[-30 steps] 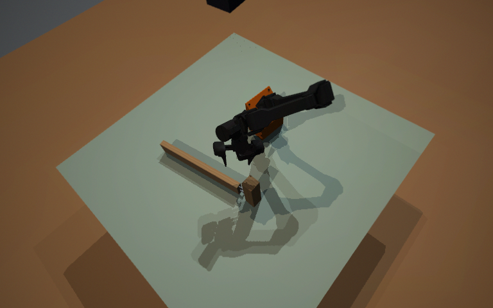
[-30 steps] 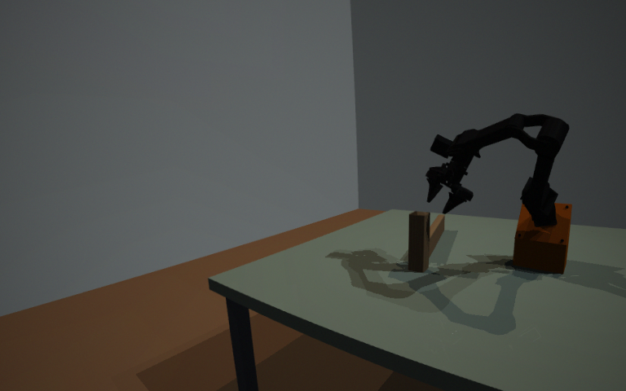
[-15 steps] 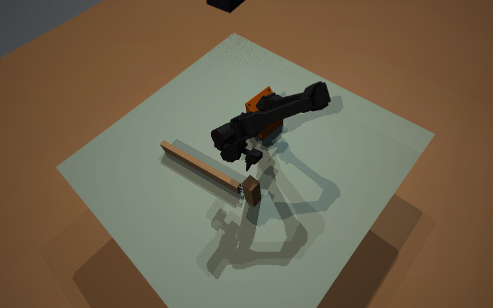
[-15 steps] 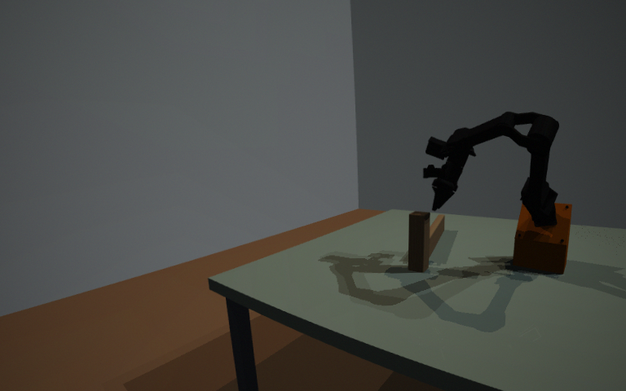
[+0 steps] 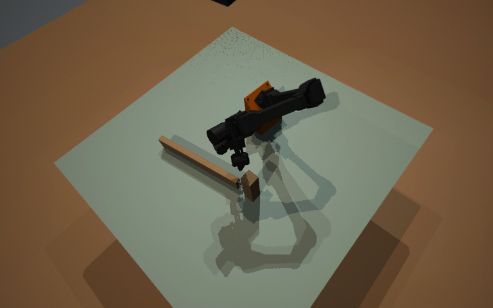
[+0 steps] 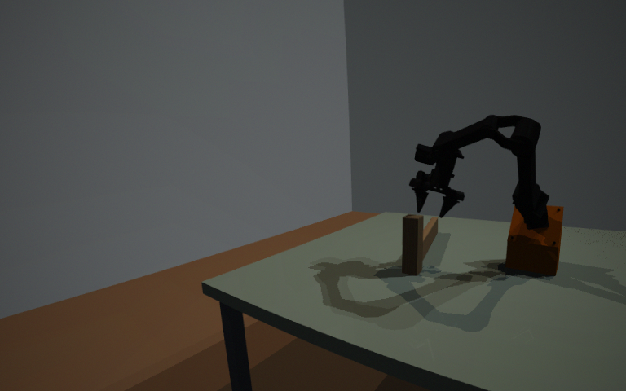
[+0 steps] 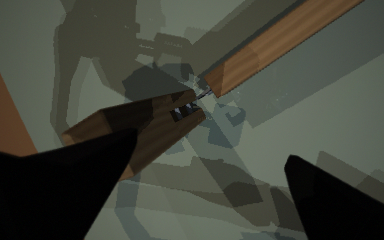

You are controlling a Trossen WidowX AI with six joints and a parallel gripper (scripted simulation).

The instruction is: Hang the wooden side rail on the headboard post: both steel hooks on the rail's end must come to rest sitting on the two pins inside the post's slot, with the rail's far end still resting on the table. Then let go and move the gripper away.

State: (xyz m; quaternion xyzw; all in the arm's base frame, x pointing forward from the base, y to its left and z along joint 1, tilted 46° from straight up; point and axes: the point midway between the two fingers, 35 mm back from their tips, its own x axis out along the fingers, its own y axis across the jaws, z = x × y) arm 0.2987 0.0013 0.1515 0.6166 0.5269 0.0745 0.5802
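The headboard post is 30 mm ahead of my gripper tip, 80 mm to the left of it and 90 mm below it.
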